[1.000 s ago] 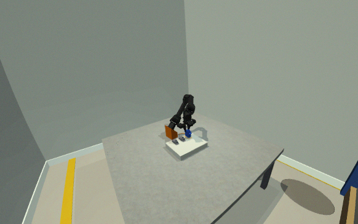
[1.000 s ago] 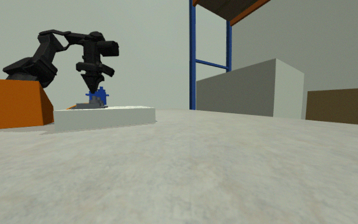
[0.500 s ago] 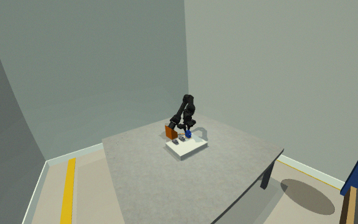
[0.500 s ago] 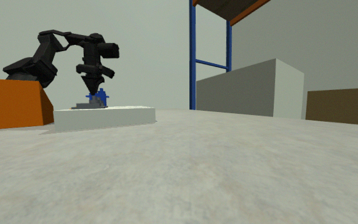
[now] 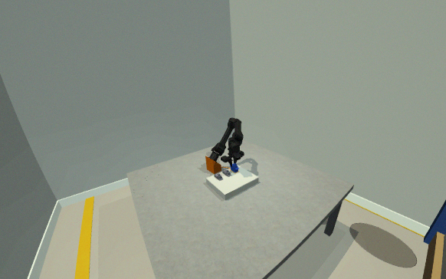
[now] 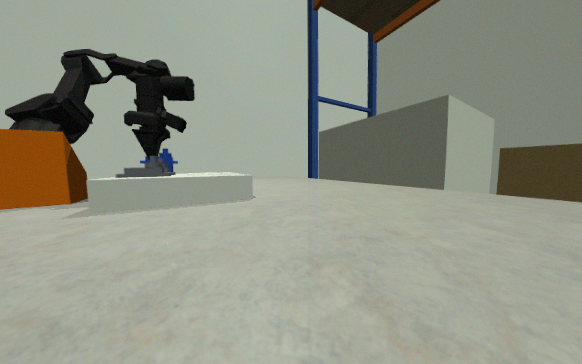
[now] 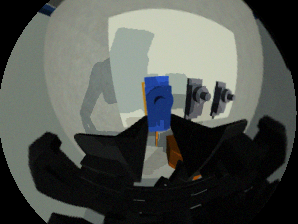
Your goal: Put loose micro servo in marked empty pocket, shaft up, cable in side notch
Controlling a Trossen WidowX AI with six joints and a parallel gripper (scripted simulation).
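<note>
Right now my gripper tip is 120 mm short of the white deck, 80 mm to the left of it and 60 mm above it.
</note>
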